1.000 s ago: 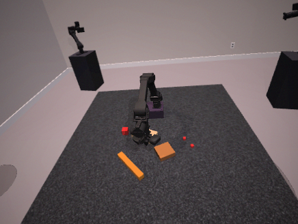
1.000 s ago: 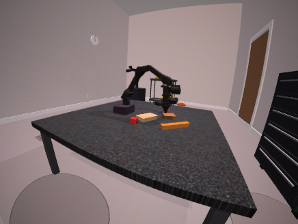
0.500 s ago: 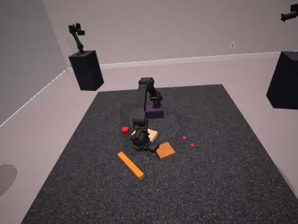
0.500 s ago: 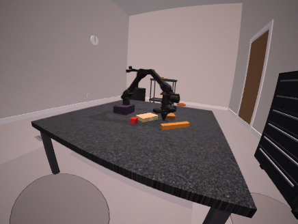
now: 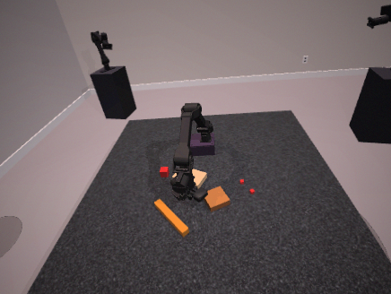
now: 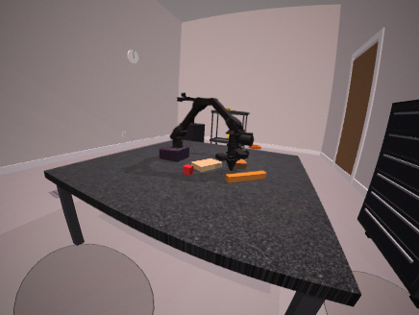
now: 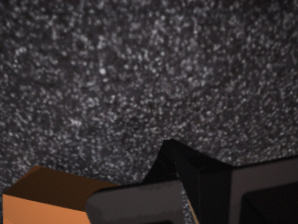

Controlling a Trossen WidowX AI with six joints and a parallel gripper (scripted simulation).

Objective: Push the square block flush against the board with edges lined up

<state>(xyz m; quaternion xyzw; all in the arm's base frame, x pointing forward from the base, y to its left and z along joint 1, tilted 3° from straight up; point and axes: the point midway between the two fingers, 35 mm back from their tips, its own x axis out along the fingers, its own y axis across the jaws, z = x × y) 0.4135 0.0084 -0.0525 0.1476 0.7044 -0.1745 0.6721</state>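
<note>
The tan flat block lies 140 mm behind my gripper tip, 40 mm to the right of it and 10 mm above it. Round my gripper tip: red cube: 150 mm behind, 190 mm to the right, 20 mm above; long orange board: 120 mm ahead, 60 mm to the right, 10 mm above; orange-brown square block: 20 mm behind, 120 mm to the left, 10 mm above.
</note>
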